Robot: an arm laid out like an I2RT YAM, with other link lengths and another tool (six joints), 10 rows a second.
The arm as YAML. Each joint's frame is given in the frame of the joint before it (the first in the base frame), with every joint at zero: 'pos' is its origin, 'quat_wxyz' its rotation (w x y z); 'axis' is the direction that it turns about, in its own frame. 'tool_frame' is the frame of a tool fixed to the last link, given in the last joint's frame.
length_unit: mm
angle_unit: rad
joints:
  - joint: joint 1
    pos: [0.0, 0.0, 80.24]
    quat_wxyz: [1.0, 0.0, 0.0, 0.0]
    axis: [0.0, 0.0, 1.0]
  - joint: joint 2
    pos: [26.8, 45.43, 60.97]
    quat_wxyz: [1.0, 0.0, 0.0, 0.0]
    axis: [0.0, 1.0, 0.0]
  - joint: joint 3
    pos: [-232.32, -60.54, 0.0]
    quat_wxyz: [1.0, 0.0, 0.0, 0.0]
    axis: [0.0, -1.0, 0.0]
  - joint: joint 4
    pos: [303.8, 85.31, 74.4]
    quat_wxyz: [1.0, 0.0, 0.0, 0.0]
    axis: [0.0, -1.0, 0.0]
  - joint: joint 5
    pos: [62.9, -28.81, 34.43]
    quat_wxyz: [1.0, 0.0, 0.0, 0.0]
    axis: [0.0, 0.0, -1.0]
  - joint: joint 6
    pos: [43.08, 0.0, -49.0]
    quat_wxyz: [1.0, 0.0, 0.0, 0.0]
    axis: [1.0, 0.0, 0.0]
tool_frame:
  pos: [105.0, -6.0, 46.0]
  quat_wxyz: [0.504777, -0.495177, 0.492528, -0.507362]
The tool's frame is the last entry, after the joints.
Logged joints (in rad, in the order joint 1, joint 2, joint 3, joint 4, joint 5, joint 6), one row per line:
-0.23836 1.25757 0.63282 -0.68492 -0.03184 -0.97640
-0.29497 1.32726 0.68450 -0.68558 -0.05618 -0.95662
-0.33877 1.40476 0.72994 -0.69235 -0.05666 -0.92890
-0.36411 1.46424 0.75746 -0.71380 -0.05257 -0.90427
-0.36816 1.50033 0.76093 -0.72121 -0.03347 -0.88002
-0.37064 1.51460 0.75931 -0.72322 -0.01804 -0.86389
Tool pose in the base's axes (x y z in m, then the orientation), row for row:
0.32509 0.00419 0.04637 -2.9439 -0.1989 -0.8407
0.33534 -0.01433 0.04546 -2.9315 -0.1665 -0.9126
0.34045 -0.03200 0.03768 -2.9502 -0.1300 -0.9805
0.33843 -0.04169 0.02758 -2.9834 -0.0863 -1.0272
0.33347 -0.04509 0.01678 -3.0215 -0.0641 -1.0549
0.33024 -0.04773 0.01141 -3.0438 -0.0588 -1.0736
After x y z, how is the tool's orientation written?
As angles about the fixed x, y, z axes (roll, pitch, yaw), in radians.
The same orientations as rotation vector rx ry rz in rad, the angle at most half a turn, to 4 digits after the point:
-2.7663 1.2038 -0.3969
-2.7089 1.3002 -0.3647
-2.6717 1.4045 -0.3097
-2.6506 1.4833 -0.2325
-2.6514 1.5376 -0.1777
-2.6523 1.5732 -0.1551

